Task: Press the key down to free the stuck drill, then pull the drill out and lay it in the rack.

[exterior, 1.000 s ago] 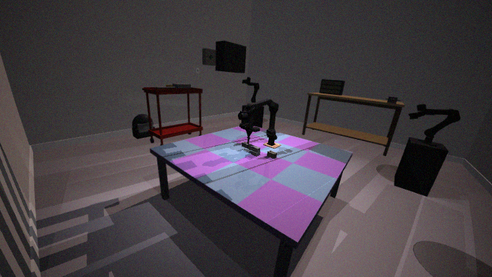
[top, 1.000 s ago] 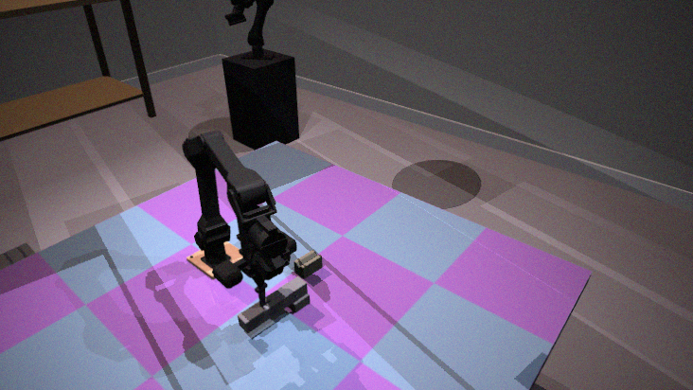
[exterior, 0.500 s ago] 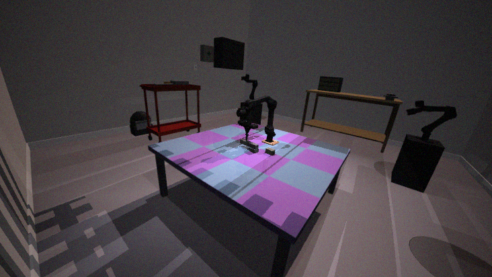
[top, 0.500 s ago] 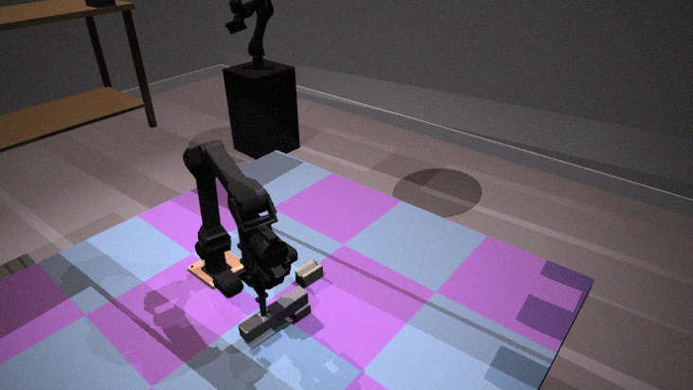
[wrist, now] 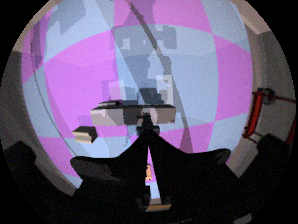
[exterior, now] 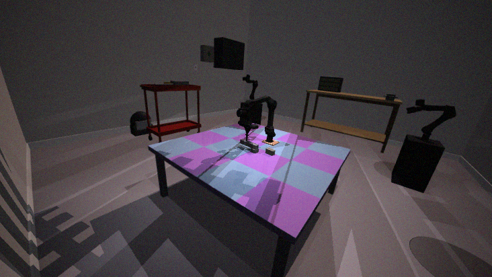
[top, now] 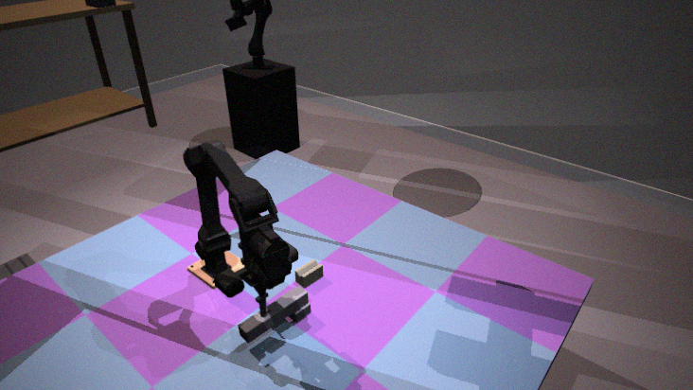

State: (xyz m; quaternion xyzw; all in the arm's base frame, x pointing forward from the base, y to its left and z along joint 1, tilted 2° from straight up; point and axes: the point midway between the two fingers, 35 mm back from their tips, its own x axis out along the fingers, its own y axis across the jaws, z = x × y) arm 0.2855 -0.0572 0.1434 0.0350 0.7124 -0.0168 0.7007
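Now: gripper tip 30 mm above the dark key. The rest, counted from my gripper tip: dark striped block: 60 mm behind, 210 mm to the left, 110 mm below; then grey block fixture: 40 mm to the left, 90 mm below; then drill: 50 mm to the left, 80 mm below.
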